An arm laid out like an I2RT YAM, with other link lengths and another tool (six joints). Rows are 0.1 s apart.
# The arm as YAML. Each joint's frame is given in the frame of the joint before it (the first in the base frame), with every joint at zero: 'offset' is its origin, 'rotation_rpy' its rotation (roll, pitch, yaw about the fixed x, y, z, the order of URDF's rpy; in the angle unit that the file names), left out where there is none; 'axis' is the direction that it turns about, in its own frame. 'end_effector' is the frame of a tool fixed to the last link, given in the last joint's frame.
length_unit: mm
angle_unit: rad
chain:
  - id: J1
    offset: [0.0, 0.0, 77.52]
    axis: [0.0, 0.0, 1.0]
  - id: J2
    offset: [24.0, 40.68, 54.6]
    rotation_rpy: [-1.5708, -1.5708, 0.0]
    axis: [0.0, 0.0, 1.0]
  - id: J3
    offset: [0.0, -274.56, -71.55]
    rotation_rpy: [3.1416, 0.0, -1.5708]
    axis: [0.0, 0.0, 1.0]
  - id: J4
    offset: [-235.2, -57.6, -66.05]
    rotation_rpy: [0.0, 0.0, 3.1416]
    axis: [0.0, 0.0, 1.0]
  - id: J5
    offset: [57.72, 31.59, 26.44]
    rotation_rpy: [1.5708, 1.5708, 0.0]
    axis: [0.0, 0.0, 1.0]
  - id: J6
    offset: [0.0, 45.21, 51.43]
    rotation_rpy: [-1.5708, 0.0, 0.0]
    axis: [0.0, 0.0, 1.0]
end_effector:
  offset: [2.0, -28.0, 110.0]
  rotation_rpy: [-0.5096, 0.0, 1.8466]
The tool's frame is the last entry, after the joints.
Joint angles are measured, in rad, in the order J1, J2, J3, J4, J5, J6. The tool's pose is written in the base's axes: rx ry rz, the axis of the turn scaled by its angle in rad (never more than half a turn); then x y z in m. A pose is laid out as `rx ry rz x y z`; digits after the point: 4 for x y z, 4 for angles.
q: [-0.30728, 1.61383, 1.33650, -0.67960, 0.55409, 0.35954]
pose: 1.7748 -1.4098 0.4939 0.3180 -0.1669 0.2112
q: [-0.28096, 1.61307, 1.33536, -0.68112, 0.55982, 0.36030]
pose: 1.7895 -1.3876 0.5055 0.3213 -0.1590 0.2113
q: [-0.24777, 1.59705, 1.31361, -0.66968, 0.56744, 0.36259]
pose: 1.8050 -1.3653 0.5291 0.3226 -0.1484 0.2109
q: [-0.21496, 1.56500, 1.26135, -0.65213, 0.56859, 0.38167]
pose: 1.8244 -1.3587 0.5444 0.3183 -0.1355 0.2059
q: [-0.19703, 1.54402, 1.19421, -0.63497, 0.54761, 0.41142]
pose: 1.8585 -1.3635 0.5228 0.3108 -0.1242 0.1912
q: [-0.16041, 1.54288, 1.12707, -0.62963, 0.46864, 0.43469]
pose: 1.9743 -1.3282 0.4674 0.3059 -0.0994 0.1669
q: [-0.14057, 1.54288, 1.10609, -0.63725, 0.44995, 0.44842]
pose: 2.0084 -1.3115 0.4415 0.3024 -0.0895 0.1593
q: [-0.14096, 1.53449, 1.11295, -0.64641, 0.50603, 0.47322]
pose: 1.9405 -1.3432 0.4555 0.2998 -0.0969 0.1660
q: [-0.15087, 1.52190, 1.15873, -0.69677, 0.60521, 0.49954]
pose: 1.8182 -1.3819 0.4741 0.2943 -0.1126 0.1862
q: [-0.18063, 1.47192, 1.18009, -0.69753, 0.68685, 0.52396]
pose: 1.6882 -1.4700 0.5431 0.2869 -0.1312 0.2123
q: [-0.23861, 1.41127, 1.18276, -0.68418, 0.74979, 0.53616]
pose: 1.5504 -1.5661 0.5946 0.2714 -0.1538 0.2356
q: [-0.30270, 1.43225, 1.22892, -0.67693, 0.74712, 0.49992]
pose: 1.5019 -1.5888 0.5857 0.2708 -0.1742 0.2451
